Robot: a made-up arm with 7 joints. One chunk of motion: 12 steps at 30 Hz.
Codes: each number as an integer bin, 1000 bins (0 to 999) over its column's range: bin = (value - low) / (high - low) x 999, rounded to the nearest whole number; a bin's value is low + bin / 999 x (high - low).
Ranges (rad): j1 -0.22..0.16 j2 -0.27..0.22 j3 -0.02..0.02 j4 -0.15..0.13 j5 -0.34..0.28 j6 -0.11..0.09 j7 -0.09..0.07
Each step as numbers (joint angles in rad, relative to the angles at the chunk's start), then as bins.
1 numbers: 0.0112 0.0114 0.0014 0.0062 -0.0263 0.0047 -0.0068
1 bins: 608 574 534 557 505 573 519
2 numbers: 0.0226 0.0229 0.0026 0.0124 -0.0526 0.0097 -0.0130
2 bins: 638 597 564 579 463 598 481
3 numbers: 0.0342 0.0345 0.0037 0.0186 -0.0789 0.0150 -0.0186
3 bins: 668 621 592 602 421 624 446
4 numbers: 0.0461 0.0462 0.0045 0.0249 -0.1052 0.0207 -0.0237
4 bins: 700 645 612 624 378 653 414
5 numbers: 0.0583 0.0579 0.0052 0.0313 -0.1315 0.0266 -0.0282
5 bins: 732 669 629 647 336 682 386
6 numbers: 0.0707 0.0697 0.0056 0.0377 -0.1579 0.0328 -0.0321
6 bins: 764 693 639 670 293 713 362
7 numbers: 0.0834 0.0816 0.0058 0.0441 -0.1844 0.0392 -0.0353
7 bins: 798 717 644 693 251 745 342
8 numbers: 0.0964 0.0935 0.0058 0.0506 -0.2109 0.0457 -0.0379
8 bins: 832 741 644 716 208 778 325
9 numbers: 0.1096 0.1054 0.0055 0.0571 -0.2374 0.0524 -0.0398
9 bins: 867 765 637 739 165 811 313
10 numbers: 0.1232 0.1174 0.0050 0.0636 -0.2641 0.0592 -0.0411
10 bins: 902 790 624 762 122 845 305
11 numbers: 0.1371 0.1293 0.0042 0.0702 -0.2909 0.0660 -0.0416
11 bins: 939 814 604 786 79 879 302
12 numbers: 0.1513 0.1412 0.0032 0.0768 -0.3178 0.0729 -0.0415
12 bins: 976 838 579 809 36 914 303
